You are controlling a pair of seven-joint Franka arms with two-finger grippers.
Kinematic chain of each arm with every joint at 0, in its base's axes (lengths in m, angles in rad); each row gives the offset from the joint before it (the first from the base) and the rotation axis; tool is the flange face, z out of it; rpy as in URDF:
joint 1: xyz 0 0 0.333 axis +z
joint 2: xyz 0 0 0 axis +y
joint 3: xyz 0 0 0.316 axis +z
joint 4: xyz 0.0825 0 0 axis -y
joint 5: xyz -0.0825 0 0.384 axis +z
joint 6: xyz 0 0 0 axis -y
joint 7: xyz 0.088 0 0 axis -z
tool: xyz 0 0 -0.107 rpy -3.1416 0 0
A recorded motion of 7 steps. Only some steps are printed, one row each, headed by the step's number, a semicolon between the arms.
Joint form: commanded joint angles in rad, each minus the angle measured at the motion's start. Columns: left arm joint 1, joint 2, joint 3, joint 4, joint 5, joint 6, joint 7; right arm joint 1, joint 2, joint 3, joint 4, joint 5, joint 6, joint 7.
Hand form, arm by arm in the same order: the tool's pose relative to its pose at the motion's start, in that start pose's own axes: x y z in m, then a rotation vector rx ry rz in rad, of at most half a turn. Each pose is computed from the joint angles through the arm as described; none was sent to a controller.
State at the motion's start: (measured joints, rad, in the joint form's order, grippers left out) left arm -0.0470 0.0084 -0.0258 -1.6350 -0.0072 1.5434 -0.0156; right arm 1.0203 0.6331 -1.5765 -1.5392 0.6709 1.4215 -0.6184
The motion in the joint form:
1: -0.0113 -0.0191 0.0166 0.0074 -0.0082 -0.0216 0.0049; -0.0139 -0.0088 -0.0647 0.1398 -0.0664 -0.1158 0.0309
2: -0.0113 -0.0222 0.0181 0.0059 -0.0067 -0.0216 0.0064; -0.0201 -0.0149 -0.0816 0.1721 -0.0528 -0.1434 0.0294
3: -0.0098 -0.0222 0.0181 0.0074 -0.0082 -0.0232 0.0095; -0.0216 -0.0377 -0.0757 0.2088 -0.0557 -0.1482 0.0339
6: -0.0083 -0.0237 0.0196 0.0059 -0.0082 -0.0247 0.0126; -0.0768 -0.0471 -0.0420 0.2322 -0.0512 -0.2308 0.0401
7: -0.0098 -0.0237 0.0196 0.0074 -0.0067 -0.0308 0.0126; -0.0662 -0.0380 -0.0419 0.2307 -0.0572 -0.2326 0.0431
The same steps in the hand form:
1: -0.0082 -0.0019 -0.0115 -0.0084 0.0048 0.0002; -0.0185 -0.0054 -0.0625 -0.0756 -0.0093 0.0280
2: -0.0092 -0.0029 -0.0124 -0.0071 0.0065 0.0002; -0.0236 -0.0070 -0.0778 -0.0678 0.0063 0.0240
3: -0.0094 -0.0035 -0.0130 -0.0087 0.0064 0.0019; -0.0250 -0.0134 -0.0936 -0.0695 0.0324 0.0033
6: -0.0100 -0.0052 -0.0129 -0.0090 0.0049 0.0020; -0.0308 -0.0032 -0.0888 -0.0134 -0.0273 0.0226
7: -0.0106 -0.0045 -0.0131 -0.0073 0.0003 0.0034; -0.0281 -0.0100 -0.0851 -0.0241 -0.0395 0.0192

